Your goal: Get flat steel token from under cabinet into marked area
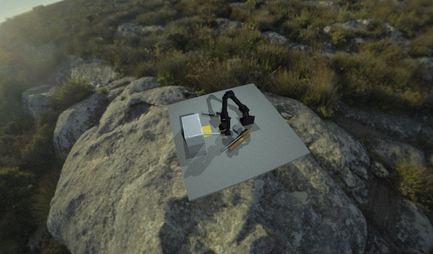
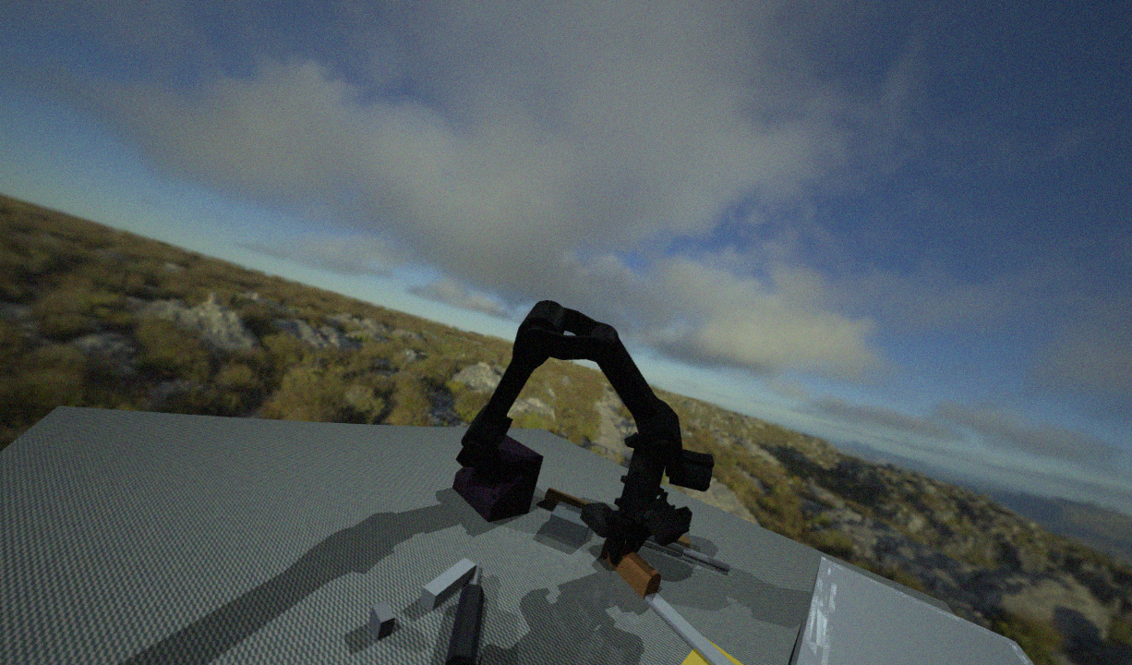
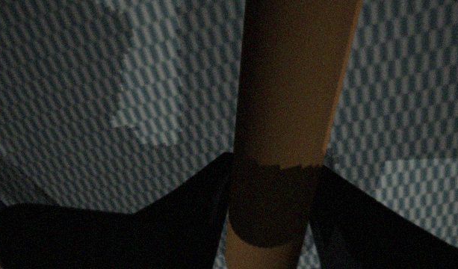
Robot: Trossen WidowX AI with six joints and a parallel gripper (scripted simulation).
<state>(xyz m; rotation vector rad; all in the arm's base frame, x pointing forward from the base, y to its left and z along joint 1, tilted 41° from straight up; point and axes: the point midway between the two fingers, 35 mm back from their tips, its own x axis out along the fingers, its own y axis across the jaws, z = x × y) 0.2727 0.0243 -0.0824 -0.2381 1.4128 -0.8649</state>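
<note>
Right now the grey bar is 27 cm to the right of my gripper tip and 11 cm behind it. Round my gripper tip: grey block (12 cm behind, 1 cm to the left, 1 cm above); small grey cube (36 cm to the right, 10 cm behind); wooden stick (16 cm to the left, 7 cm behind).
</note>
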